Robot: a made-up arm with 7 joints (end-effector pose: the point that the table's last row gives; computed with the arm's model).
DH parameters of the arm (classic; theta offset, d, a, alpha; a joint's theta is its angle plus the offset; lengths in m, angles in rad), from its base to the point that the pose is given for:
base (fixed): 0 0 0 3.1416
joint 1: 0 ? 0 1.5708
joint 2: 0 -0.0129 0 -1.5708
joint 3: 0 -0.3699 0 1.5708
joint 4: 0 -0.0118 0 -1.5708
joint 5: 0 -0.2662 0 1.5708
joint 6: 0 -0.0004 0 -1.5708
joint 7: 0 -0.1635 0 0
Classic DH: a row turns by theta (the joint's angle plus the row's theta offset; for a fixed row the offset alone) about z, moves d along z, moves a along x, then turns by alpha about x.
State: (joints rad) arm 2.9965 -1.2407 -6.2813 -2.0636 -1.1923 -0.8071 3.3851
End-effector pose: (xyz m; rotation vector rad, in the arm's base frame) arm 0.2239 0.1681 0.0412 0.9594 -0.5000 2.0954
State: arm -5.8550 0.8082 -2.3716 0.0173 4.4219 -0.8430 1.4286
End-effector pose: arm 0.5720 -0.1417 0.7599 -0.3672 -1.8138 0.7503
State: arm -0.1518 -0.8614 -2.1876 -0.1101 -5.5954 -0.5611 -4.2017
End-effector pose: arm -0.5352 -0.2122 0.8091 -2.1939 0.1588 -0.6406
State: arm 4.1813 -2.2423 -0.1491 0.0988 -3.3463 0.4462 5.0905
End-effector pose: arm 0.3417 -0.4979 -0.2204 -0.5354 -0.2697 0.6042
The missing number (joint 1, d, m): -0.2888
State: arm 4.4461 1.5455 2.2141 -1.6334 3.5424 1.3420 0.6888
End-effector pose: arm -0.2401 0.1523 0.0774 -1.1243 -0.1627 0.3997
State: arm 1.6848 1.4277 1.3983 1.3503 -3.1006 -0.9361 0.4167
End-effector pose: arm -0.4276 -0.2778 0.2859 -0.2438 1.5659 -1.5853
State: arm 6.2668 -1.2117 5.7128 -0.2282 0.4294 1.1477 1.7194
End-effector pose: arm -0.6473 -0.0555 0.6257 -2.1293 2.0794 -0.3562
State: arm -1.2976 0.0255 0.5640 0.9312 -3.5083 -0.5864 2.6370
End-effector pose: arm 0.2792 0.2752 0.8227 1.4431 1.6814 -2.0832
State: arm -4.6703 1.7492 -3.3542 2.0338 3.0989 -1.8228 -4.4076
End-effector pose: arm -0.0422 -0.1469 0.3932 0.4795 1.3355 -2.4302
